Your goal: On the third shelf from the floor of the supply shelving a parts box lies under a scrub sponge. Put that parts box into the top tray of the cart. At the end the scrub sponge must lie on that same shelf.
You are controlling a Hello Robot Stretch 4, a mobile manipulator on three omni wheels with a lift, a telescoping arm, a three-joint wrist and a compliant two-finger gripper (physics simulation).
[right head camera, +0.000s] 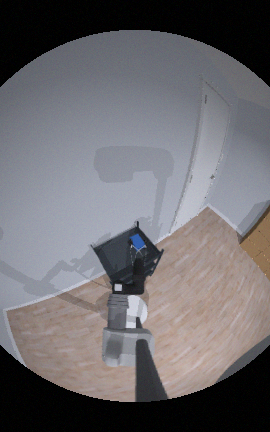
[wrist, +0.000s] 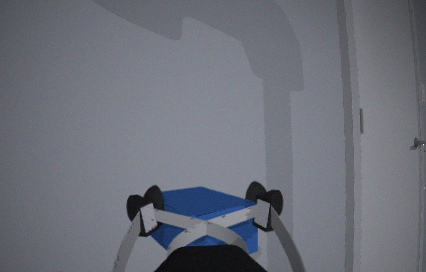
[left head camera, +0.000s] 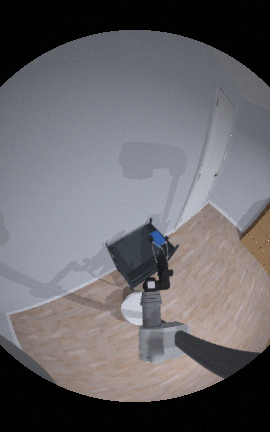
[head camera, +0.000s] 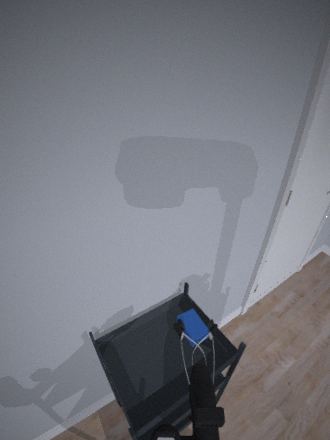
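Where they show: gripper, fingertip midpoint: (right head camera: pixel 138 238) (wrist: pixel 206 199) (left head camera: pixel 157 235) (head camera: pixel 195 319); robot's base, link origin: (right head camera: pixel 128 310) (left head camera: pixel 139 306).
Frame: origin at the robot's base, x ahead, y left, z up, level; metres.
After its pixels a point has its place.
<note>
The blue parts box (head camera: pixel 193 324) {x 0.464, y -0.077, z 0.904 m} (left head camera: pixel 157 238) {x 0.454, y -0.077, z 0.904 m} (right head camera: pixel 137 241) {x 0.458, y -0.080, z 0.904 m} (wrist: pixel 202 199) {x 0.460, y -0.081, z 0.904 m} is between the two fingertips of my gripper (head camera: pixel 195 327) {x 0.483, y -0.084, z 0.898 m} (wrist: pixel 206 199) {x 0.483, y -0.084, z 0.898 m}, which is shut on it. In the head camera view the box and fingertips are over the right part of the dark cart's top tray (head camera: pixel 142 370) {x 0.429, y 0.091, z 0.635 m} (left head camera: pixel 129 257) {x 0.432, y 0.102, z 0.635 m} (right head camera: pixel 110 255) {x 0.471, y 0.139, z 0.635 m}, near its back right corner post. How high the box is above the tray floor I cannot tell. The cart does not show in the wrist view. The supply shelving and the scrub sponge do not show in these views.
A grey wall (head camera: pixel 75 225) {x 0.557, y 0.254, z 1.196 m} with shadows of the robot is right behind the cart. A white door (head camera: pixel 295 210) {x 1.244, y -0.775, z 0.860 m} (left head camera: pixel 212 150) {x 1.261, y -0.799, z 1.303 m} (right head camera: pixel 202 155) {x 1.237, y -0.765, z 1.247 m} (wrist: pixel 385 150) {x 1.290, y -0.841, z 0.879 m} is to the right. Brown boxes (left head camera: pixel 260 240) {x 0.533, y -2.283, z 0.346 m} (right head camera: pixel 260 245) {x 0.532, y -2.285, z 0.326 m} stand at the far right. Wooden floor (left head camera: pixel 215 295) {x -0.041, y -1.094, z -0.027 m} surrounds the cart's front and right.
</note>
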